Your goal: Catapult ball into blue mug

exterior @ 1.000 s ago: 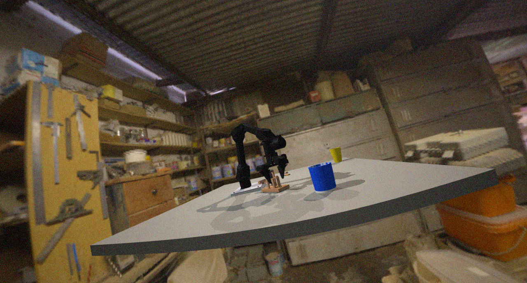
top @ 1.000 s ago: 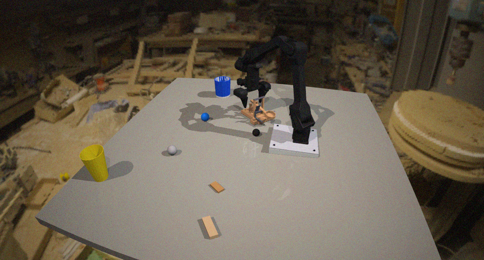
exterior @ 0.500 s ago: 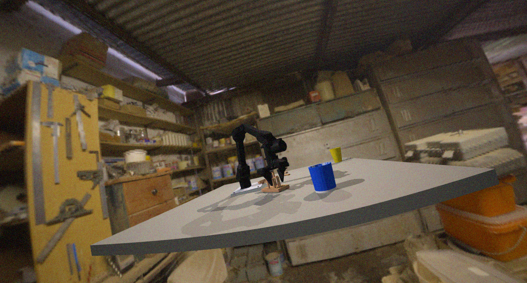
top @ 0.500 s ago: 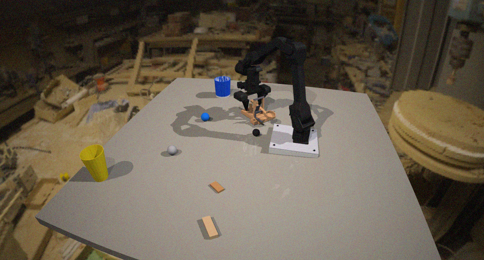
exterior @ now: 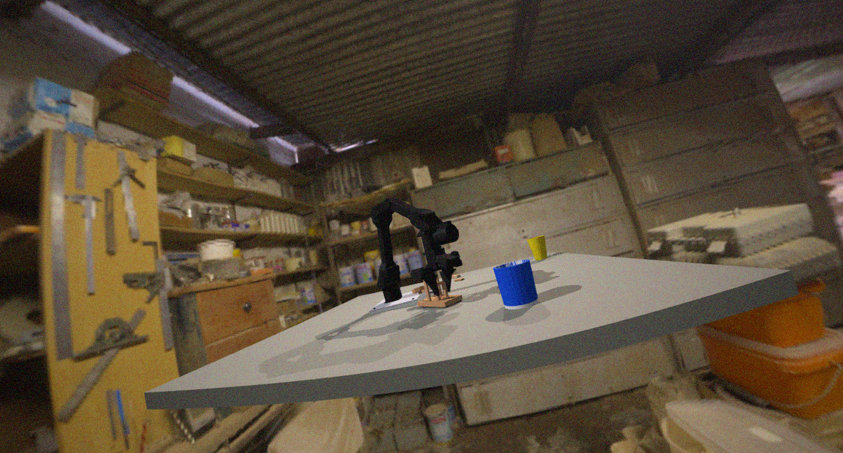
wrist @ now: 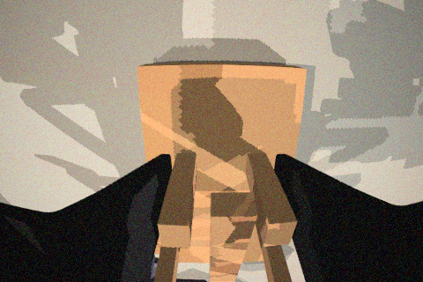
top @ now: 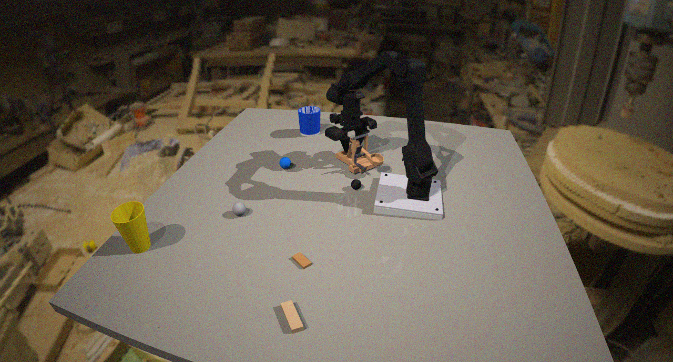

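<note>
My gripper tip is now 5 cm past the black ball, 18 cm to the right of it and 2 cm above it. From my gripper tip the other things lie so: blue ball: 21 cm ahead, 10 cm to the left, 2 cm below; then blue mug: 21 cm ahead, 20 cm to the right, 1 cm below; then wooden catapult: 5 cm behind, 6 cm to the left, 2 cm above.
</note>
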